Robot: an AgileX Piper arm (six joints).
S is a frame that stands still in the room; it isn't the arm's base.
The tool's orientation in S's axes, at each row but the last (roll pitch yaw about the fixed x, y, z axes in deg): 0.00, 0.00, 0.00; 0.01, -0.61, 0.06; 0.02, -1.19, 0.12; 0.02, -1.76, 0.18; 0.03, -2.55, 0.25; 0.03, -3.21, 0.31
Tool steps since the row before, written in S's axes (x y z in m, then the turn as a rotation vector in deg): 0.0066, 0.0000, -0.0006, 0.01, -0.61, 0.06; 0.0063, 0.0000, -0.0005, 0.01, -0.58, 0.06; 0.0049, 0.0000, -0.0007, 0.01, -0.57, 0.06; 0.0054, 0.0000, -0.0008, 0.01, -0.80, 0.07; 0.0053, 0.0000, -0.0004, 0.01, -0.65, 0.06; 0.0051, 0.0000, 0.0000, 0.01, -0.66, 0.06
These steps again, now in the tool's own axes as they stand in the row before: 0.0066, 0.0000, -0.0006, 0.01, -0.61, 0.06; 0.0063, 0.0000, -0.0006, 0.01, -0.58, 0.06; 0.0049, 0.0000, -0.0008, 0.01, -0.57, 0.06; 0.0054, 0.0000, -0.0010, 0.01, -0.80, 0.07; 0.0053, 0.0000, -0.0006, 0.01, -0.65, 0.06; 0.0051, 0.0000, -0.0003, 0.01, -0.66, 0.06
